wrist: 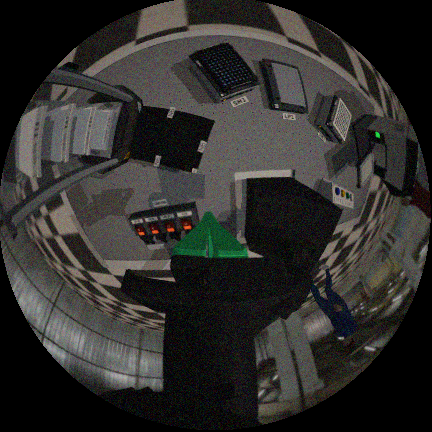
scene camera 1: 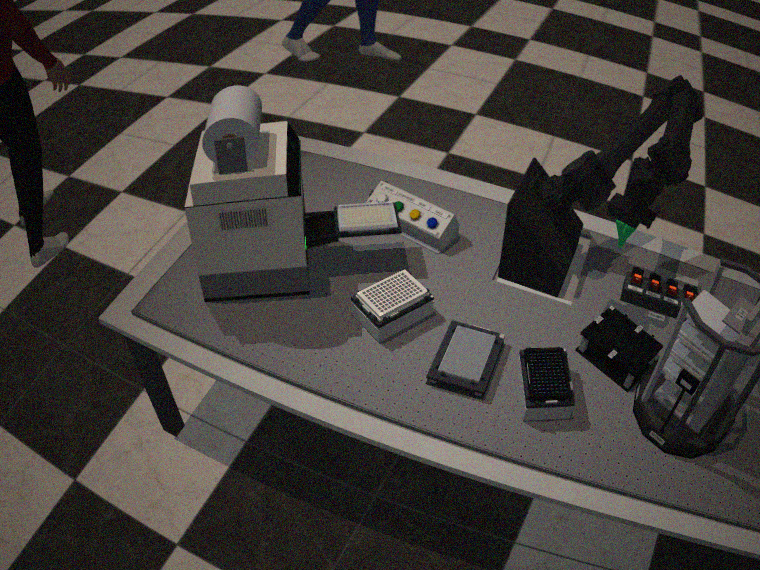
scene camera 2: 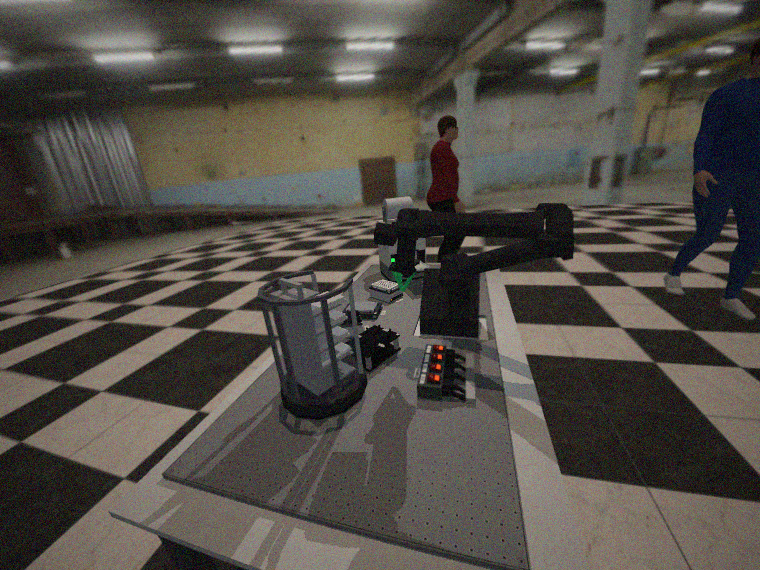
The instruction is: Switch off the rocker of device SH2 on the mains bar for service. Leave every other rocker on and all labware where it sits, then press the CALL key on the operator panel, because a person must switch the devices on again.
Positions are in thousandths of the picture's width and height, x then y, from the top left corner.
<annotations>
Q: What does my gripper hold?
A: Nothing.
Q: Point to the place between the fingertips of my gripper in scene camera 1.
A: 816,434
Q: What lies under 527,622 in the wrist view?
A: My gripper.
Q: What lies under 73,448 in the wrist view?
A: A wire-caged cylindrical rack.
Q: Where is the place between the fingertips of my gripper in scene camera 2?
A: At 530,510
</annotations>
